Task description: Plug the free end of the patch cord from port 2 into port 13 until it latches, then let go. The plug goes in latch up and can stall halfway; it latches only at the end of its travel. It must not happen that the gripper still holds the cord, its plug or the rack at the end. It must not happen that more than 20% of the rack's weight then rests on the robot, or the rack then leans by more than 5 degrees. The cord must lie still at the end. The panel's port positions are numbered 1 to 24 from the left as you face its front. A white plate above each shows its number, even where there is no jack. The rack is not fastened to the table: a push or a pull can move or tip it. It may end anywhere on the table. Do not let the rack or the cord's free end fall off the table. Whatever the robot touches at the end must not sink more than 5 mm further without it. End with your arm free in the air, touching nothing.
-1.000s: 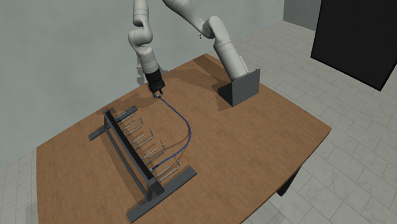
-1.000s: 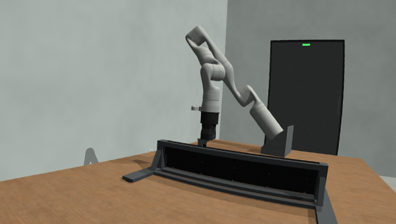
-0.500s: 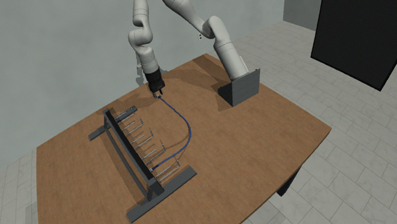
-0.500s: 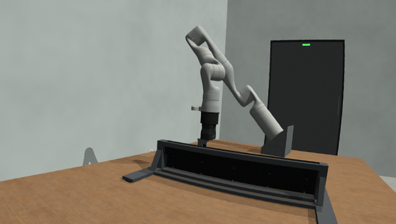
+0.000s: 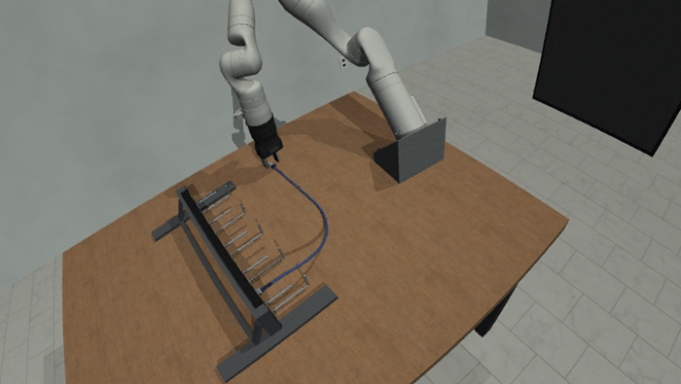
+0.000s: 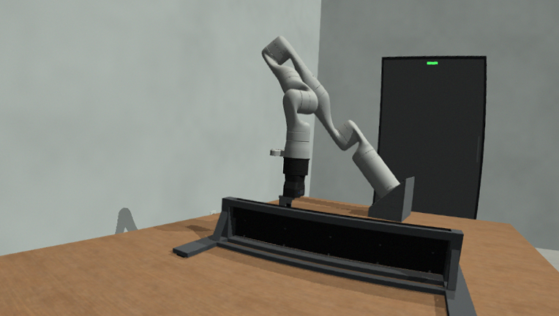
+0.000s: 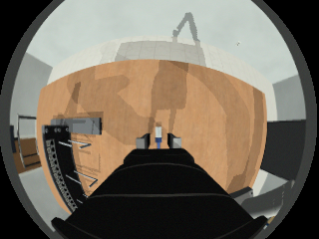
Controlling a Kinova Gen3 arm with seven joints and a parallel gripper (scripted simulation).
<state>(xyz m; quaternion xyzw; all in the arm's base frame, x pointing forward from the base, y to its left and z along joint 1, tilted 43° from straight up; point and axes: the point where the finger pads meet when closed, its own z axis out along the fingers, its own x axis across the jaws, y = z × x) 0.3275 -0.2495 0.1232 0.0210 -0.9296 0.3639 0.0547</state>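
My gripper is now 1 cm to the left of the pale plug and 2 cm above it.
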